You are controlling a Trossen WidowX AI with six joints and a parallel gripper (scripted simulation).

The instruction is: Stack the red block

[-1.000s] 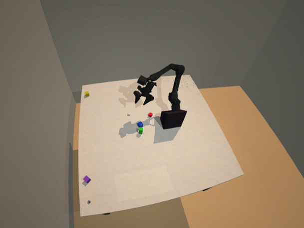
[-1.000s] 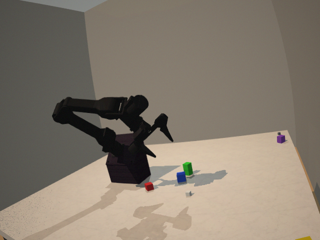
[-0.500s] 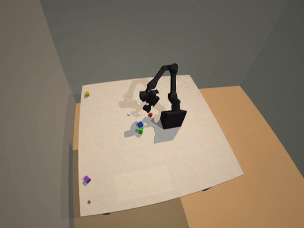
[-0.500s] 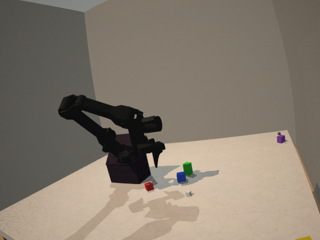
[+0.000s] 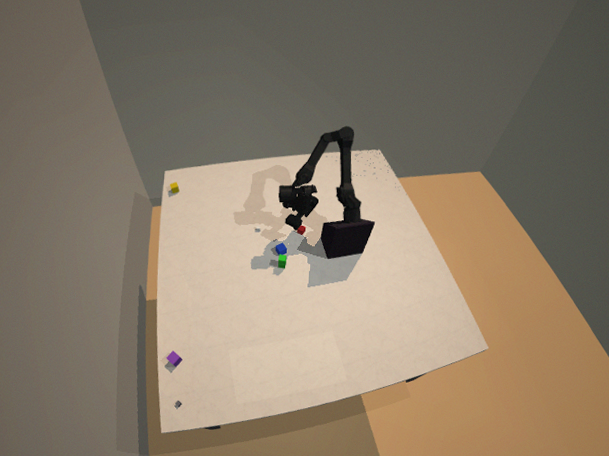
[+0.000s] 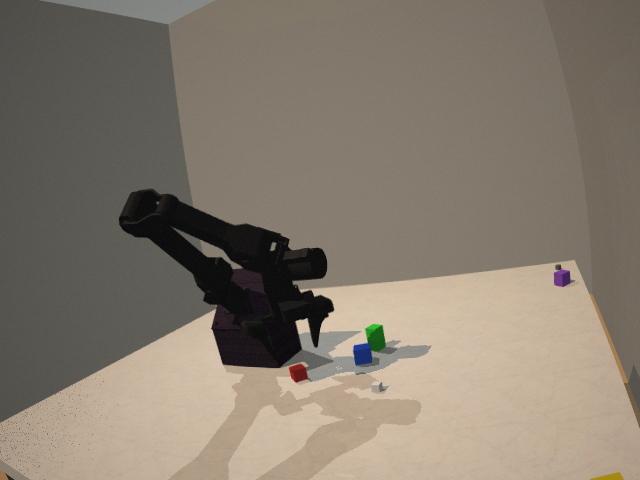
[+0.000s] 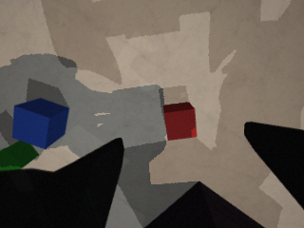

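The red block is 50 mm below my gripper tip and 10 mm behind it. From my gripper tip the other things lie so: purple block 620 mm ahead, 460 mm to the left, 40 mm below; then yellow block 560 mm ahead, 420 mm to the right, 40 mm below; then blue block 110 mm ahead, 90 mm to the left, 40 mm below.
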